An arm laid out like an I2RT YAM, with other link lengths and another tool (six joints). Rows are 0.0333 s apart.
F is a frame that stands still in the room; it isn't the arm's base.
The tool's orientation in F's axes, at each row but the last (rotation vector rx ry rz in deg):
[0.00 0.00 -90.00]
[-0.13 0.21 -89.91]
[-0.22 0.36 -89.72]
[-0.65 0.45 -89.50]
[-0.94 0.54 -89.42]
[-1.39 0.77 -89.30]
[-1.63 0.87 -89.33]
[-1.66 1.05 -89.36]
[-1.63 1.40 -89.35]
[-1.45 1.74 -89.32]
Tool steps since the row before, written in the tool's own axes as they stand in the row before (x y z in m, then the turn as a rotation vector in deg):
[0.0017 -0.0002 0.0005 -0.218 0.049 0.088]
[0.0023 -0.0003 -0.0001 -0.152 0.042 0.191]
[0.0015 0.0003 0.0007 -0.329 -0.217 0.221]
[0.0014 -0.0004 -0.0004 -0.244 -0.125 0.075]
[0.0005 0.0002 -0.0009 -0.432 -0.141 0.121]
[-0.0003 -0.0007 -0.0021 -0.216 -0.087 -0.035]
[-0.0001 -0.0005 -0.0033 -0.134 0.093 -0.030]
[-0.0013 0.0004 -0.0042 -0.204 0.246 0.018]
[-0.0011 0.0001 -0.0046 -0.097 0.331 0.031]
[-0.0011 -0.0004 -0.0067 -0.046 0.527 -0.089]
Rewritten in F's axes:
[-0.0002 -0.0017 0.0005 0.049 0.218 0.088]
[-0.0003 -0.0023 -0.0001 0.042 0.152 0.191]
[0.0003 -0.0015 0.0007 -0.217 0.328 0.223]
[-0.0004 -0.0014 -0.0004 -0.126 0.243 0.076]
[0.0002 -0.0005 -0.0009 -0.143 0.431 0.121]
[-0.0008 0.0003 -0.0021 -0.090 0.215 -0.034]
[-0.0006 0.0001 -0.0033 0.091 0.135 -0.034]
[0.0003 0.0013 -0.0042 0.244 0.207 0.009]
[-0.0001 0.0011 -0.0046 0.331 0.101 0.020]
[-0.0007 0.0011 -0.0067 0.523 0.052 -0.107]

